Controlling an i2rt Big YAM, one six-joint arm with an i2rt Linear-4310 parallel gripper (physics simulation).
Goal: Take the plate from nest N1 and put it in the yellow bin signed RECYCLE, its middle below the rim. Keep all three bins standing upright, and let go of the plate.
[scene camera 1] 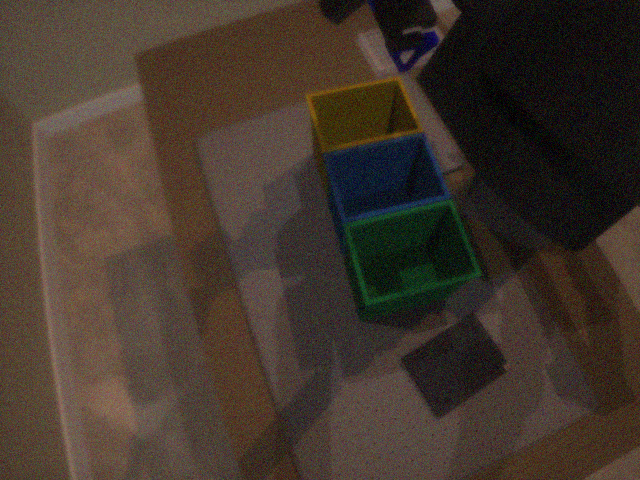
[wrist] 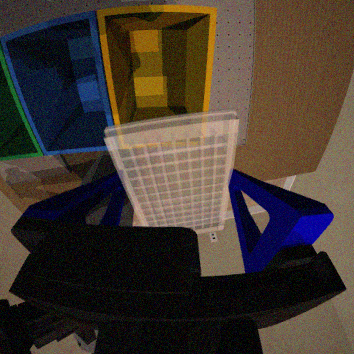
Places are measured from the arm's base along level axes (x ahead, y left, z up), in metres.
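Pixels of known places: gripper, fingertip midpoint: [scene camera 1: 394, 49] [wrist: 176, 175].
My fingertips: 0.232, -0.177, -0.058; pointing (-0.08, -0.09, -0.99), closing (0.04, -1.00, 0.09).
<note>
Behind a point stands the place of what it marks, as x, y, z.
The plate [scene camera 1: 375, 50] @(0.265, -0.172, -0.050) [wrist: 176, 185] @(0.226, -0.176, -0.053) is a pale, see-through grid plate. My gripper [scene camera 1: 391, 41] @(0.232, -0.177, -0.058) [wrist: 176, 175] @(0.232, -0.177, -0.058) is shut on it, with blue fingers at its two long sides in the wrist view. The yellow bin [scene camera 1: 361, 88] @(0.265, -0.222, -0.184) [wrist: 211, 65] @(0.303, -0.228, -0.179) stands upright at the far end of a row of three; its sign cannot be read. In the wrist view the plate's far edge overlaps the yellow bin's near rim; in the scene view the plate shows beyond that bin's back rim. The plate is outside the bin, and its height above the rim is hard to tell.
The blue bin [scene camera 1: 395, 209] @(0.275, 0.031, -0.179) [wrist: 102, 75] @(0.292, -0.096, -0.179) and green bin [scene camera 1: 423, 291] @(0.271, 0.166, -0.180) [wrist: 22, 112] @(0.257, 0.036, -0.179) stand upright, close beside the yellow one. A dark square block [scene camera 1: 454, 366] @(0.207, 0.281, -0.347) lies before the green bin on the grey board [scene camera 1: 382, 423] @(0.356, 0.347, -0.358). The dark arm [scene camera 1: 542, 103] @(0.382, 0.229, 0.315) hangs at the upper right.
</note>
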